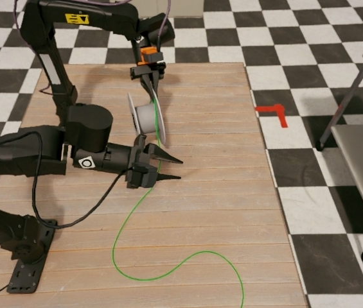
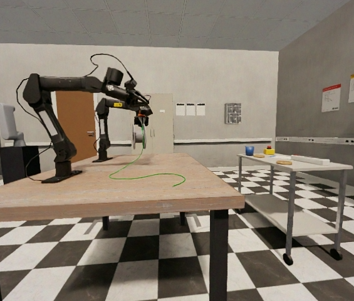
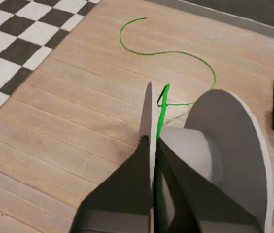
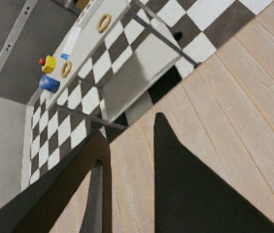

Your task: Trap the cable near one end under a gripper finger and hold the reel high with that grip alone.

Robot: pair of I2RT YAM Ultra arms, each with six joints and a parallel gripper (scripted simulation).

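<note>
Right now my left hand is 70 mm above the grey reel, 30 mm past it and 10 mm to the left of it.
</note>
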